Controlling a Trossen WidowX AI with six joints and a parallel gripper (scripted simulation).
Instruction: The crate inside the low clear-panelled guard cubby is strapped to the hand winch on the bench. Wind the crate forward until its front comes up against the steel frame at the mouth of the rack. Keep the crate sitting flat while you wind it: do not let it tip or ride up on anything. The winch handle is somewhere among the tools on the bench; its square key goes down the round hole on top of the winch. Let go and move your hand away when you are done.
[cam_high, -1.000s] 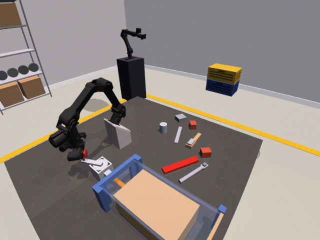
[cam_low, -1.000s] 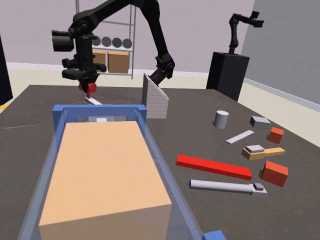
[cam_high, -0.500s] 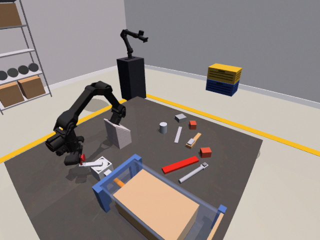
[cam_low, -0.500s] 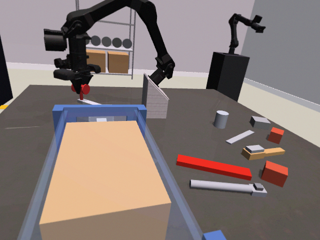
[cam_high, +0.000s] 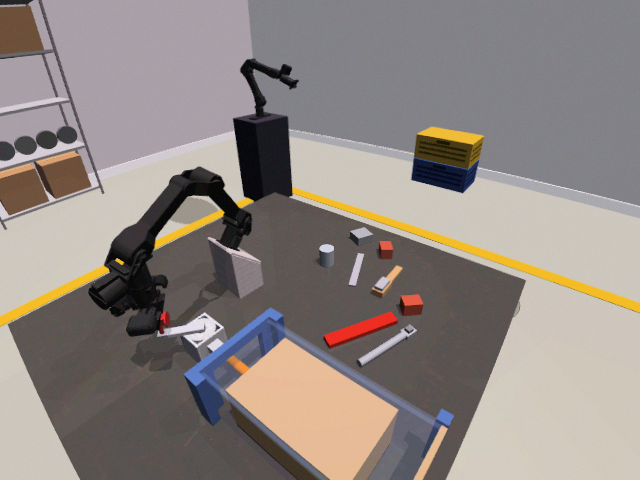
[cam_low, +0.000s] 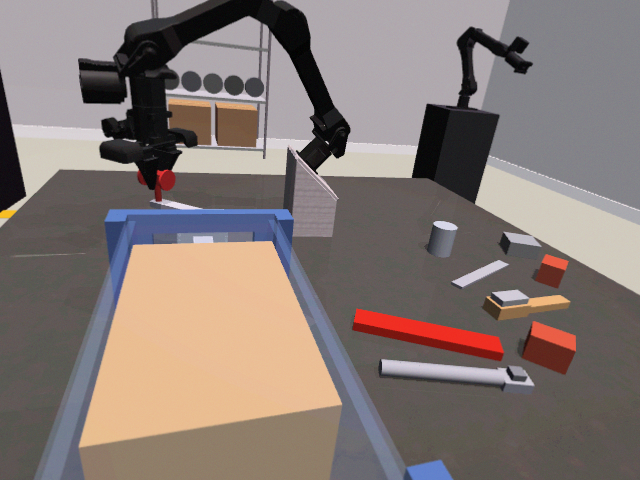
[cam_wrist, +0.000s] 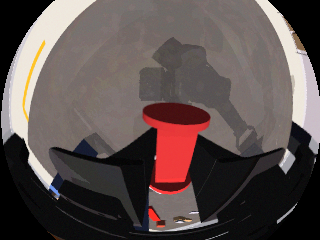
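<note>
Right now my gripper tip is 2 cm short of the winch handle, 3 cm to the right of it and 2 cm above it. From my gripper tip the other things lie so: white winch 4 cm ahead, 8 cm to the left, 10 cm below; clear-panelled cubby 45 cm ahead, 13 cm to the left, 1 cm below; red knob 1 cm above.
</note>
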